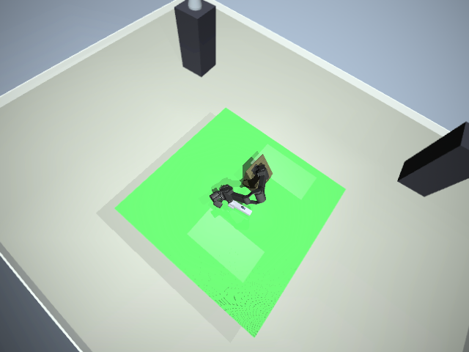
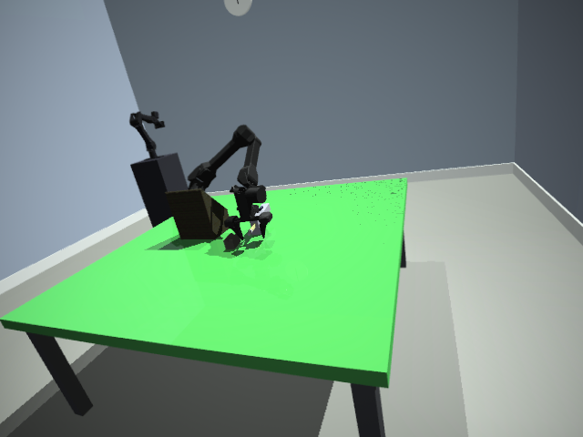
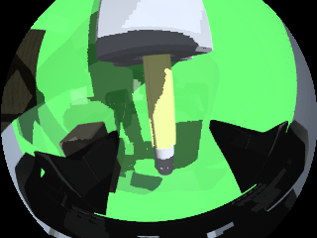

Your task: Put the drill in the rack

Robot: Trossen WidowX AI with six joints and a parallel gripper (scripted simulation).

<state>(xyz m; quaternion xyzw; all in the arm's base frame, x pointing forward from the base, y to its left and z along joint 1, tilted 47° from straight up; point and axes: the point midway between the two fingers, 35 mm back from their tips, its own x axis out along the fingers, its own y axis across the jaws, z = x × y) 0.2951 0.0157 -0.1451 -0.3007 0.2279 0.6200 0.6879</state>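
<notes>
The yellow drill is 10 mm behind my gripper tip, 40 mm to the left of it and 40 mm above it. Also, from my gripper tip: grey block 10 mm behind, 140 mm to the left, 40 mm above; then rack 80 mm behind, 30 mm to the right, 10 mm above.
</notes>
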